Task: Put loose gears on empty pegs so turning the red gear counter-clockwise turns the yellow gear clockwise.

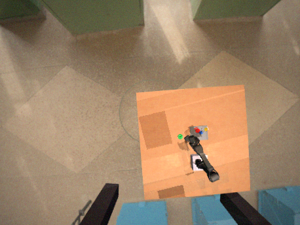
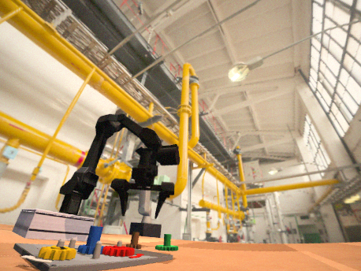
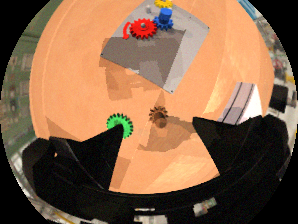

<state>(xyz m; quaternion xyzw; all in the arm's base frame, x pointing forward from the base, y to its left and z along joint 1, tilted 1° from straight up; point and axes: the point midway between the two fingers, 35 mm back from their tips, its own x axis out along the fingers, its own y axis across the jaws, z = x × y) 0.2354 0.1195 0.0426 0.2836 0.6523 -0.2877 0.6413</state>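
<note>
Now: gripper tip 2 cm past the brown gear, 1 cm to the right of it and 6 cm above it. From my gripper tip the other things lie so: green gear: 3 cm ahead, 8 cm to the left, 6 cm below; red gear: 11 cm ahead, 12 cm to the right, 6 cm below; grey board: 8 cm ahead, 14 cm to the right, 7 cm below.
</note>
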